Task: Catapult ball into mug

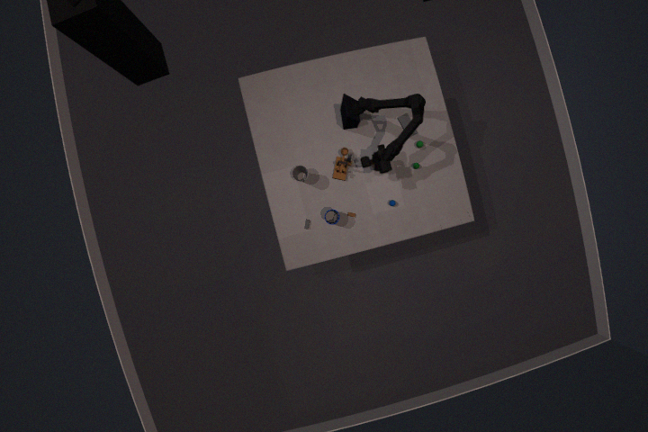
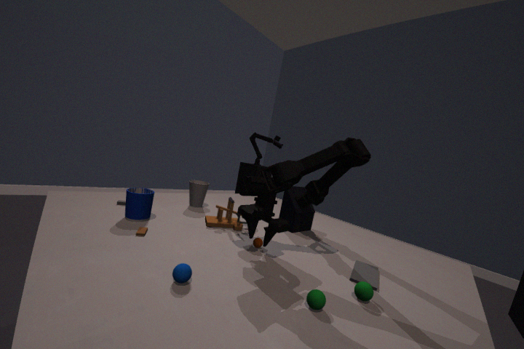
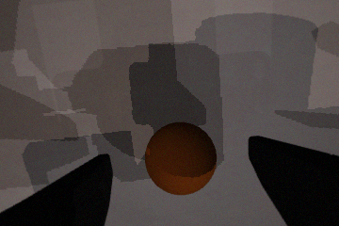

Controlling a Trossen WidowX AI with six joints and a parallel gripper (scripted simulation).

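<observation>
Right now my gripper tip is right at the orange ball. Round my gripper tip: catapult frame: 40 mm behind, 200 mm to the right, 60 mm above; blue ball: 290 mm ahead, 40 mm to the left; wooden catapult: 50 mm behind, 170 mm to the right, 30 mm above.
</observation>
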